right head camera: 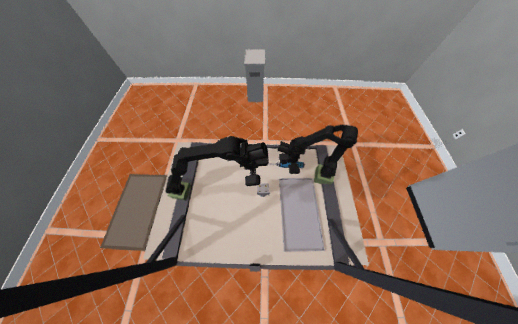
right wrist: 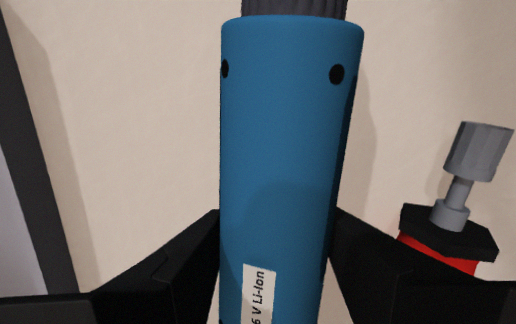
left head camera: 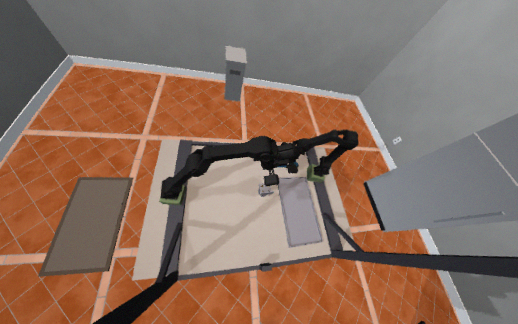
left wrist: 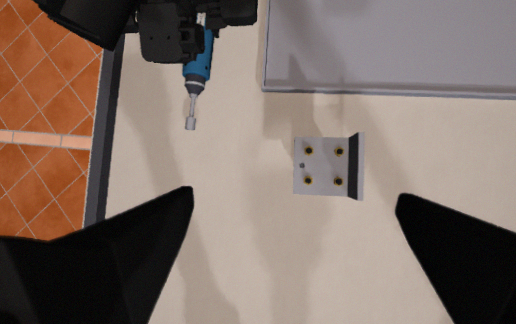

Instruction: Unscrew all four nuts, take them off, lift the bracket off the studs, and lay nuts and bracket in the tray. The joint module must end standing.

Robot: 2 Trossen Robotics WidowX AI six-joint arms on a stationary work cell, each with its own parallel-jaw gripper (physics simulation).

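Places are measured from the left arm's base along level axes (x ahead, y left, z up), in millimetres.
Where they show: left gripper, fingertip midpoint: (right head camera: 259, 169) (left head camera: 270, 169) (left wrist: 294, 199); right gripper, fingertip midpoint: (right head camera: 290, 165) (right wrist: 271, 216) (left head camera: 285, 165); left arm's base, origin of the base link: (right head camera: 178, 189) (left head camera: 172, 193); right arm's base, origin of the base link: (right head camera: 326, 173) (left head camera: 318, 171).
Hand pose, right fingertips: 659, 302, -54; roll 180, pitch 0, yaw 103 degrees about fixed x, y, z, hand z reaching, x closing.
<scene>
Each offset is from my right fingertips to the top centre of the thing, as dx, dy, dz. "pt": to the spot under its first point.
A small grey bracket (left wrist: 323, 166) with an upright flange lies over the module @(pt -155, -223, +57) (left head camera: 265, 190) (right head camera: 263, 189), left of the grey tray @(+81, -296, +7) (left head camera: 302, 215) (right head camera: 302, 215) (left wrist: 400, 45) in the head views. Nuts (left wrist: 308, 150) (left wrist: 339, 151) (left wrist: 308, 180) (left wrist: 338, 181) with dark centres sit at its four studs. The module under the bracket is hidden in the left wrist view. My left gripper (left wrist: 294, 199) is open and empty, above the table near the bracket. My right gripper (right wrist: 271, 216) is shut on the blue power screwdriver @(-28, -3, +33) (right head camera: 300, 164) (left wrist: 197, 70) (right wrist: 285, 150), with a finger against each side of its body.
A red-handled nut driver @(-4, +67, +20) (right wrist: 442, 232) lies beside the blue screwdriver, close to my right gripper's finger. The left arm (left head camera: 235, 151) (right head camera: 215, 151) reaches across the back of the table, close to the right arm (left head camera: 320, 140) (right head camera: 320, 136). A dark frame (left wrist: 100, 145) borders the table.
</scene>
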